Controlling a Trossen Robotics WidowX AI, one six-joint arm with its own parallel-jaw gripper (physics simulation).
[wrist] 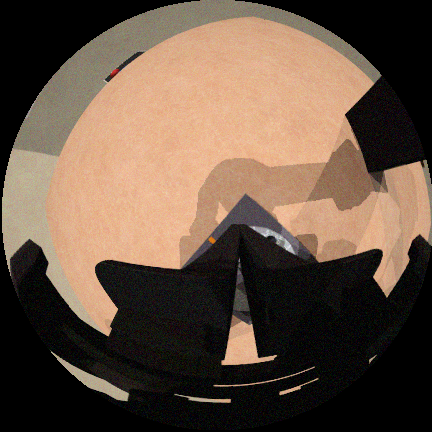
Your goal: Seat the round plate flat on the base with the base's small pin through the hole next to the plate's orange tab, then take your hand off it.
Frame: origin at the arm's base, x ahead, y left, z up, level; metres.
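Seen in the pictures: gripper, fingertip midpoint: [237, 230].
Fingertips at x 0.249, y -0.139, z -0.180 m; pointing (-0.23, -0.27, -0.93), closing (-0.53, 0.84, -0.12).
Note:
Offsets run from my fingertips to a thing's middle. "spot": to the spot under its first point. Level surfaces: height alone.
My gripper [237, 230] is shut with nothing between its fingertips, and its fingers stand over the middle of the base and plate. The base @[spot: 0.014 m back, 0.000 m left, 0.069 m down] [246, 209] is a dark purple-grey square with one corner pointing up the view. The round plate @[spot: 0.007 m back, 0.056 m left, 0.060 m down] [287, 244] is pale, marbled grey; part of its rim shows right of the fingertips, with a dark round spot @[spot: 0.002 m back, 0.041 m left, 0.069 m down] [271, 239] in it. A small orange mark @[spot: 0.033 m ahead, 0.013 m right, 0.068 m down] [212, 240] shows at the base's left edge; I cannot tell whether it belongs to the plate. The fingers hide most of the plate. The pin and whether the plate lies flat cannot be made out.
The light wood-coloured table @[0.093 m down] [150, 150] spreads around the base, with the arm's shadows across it. A black block-like part [387, 130] stands at the upper right. A dark object with a red spot [114, 73] shows beyond the table's upper left edge.

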